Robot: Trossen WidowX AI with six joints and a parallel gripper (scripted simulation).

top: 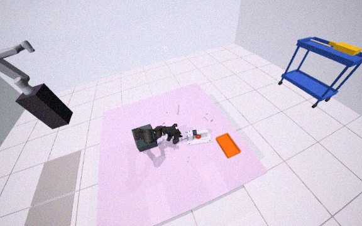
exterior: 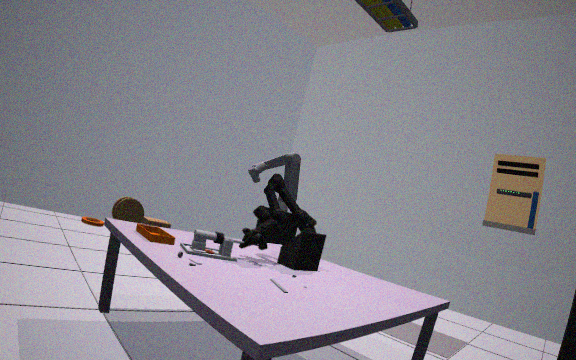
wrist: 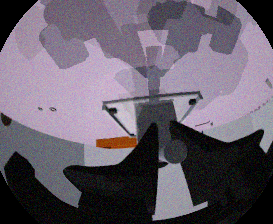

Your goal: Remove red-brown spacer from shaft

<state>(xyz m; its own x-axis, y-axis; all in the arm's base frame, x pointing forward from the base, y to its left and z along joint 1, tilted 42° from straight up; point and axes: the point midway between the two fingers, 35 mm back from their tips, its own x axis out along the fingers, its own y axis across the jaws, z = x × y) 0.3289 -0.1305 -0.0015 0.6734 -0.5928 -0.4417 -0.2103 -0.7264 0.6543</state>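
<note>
The shaft is 50 mm ahead of my gripper tip, 30 mm above it and 10 mm to the right of it. Round my gripper tip: orange tray (340 mm ahead, 210 mm to the right, 40 mm below).
</note>
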